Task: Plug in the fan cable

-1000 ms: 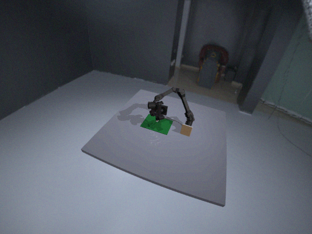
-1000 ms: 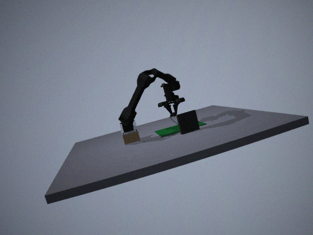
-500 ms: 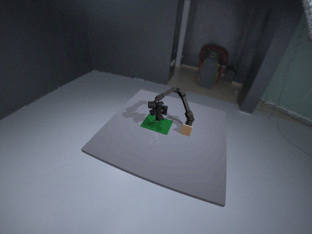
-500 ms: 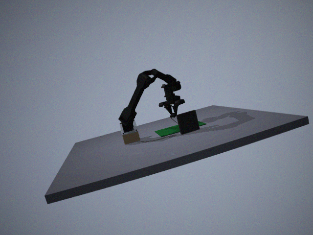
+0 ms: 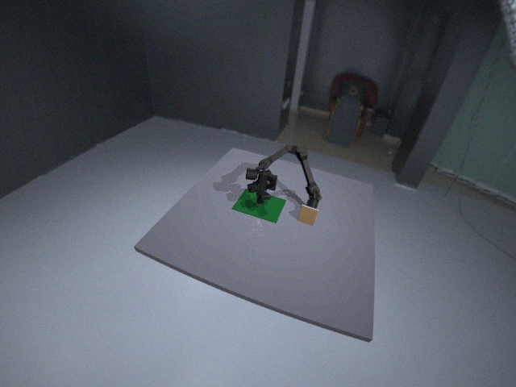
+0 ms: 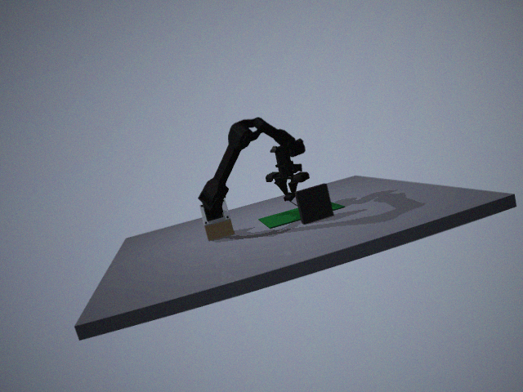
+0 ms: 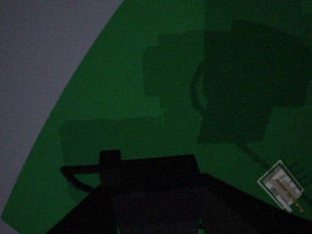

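Now: the green board 1 cm ahead of my gripper tip, 5 cm to the right of it and 8 cm below it. From my gripper tip the other things lie so: dark square fan 3 cm ahead, 24 cm to the right, 1 cm below; then fan plug 1 cm behind, 1 cm to the right.
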